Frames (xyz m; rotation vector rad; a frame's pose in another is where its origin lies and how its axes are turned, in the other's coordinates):
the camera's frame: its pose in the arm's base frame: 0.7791 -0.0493 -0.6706 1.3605 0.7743 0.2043
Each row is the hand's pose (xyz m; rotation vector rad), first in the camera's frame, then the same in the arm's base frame.
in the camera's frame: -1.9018 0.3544 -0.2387 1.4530 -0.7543 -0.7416
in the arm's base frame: -0.6683 -0.8320 0.3743 2.0854 0.6757 -1.6570
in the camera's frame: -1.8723 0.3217 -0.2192 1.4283 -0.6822 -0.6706
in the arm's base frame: -0.6444 -0.8389 0.3331 2.1376 0.7080 -1.5355
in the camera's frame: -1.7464 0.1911 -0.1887 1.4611 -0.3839 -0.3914
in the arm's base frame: -0.5715 -0.8239 0.1648 2.4186 0.8335 -1.1175
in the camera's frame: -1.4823 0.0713 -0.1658 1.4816 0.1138 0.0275
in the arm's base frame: -0.3976 -0.7236 -0.0457 2.7560 1.0343 -0.3774
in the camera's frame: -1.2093 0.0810 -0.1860 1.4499 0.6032 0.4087
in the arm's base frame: -0.2047 -0.5536 -0.1401 -2.8392 -1.1692 -0.4065
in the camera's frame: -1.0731 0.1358 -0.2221 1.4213 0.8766 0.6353
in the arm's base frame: -0.1093 -0.4363 -0.1412 -2.6111 -1.1108 -0.8022
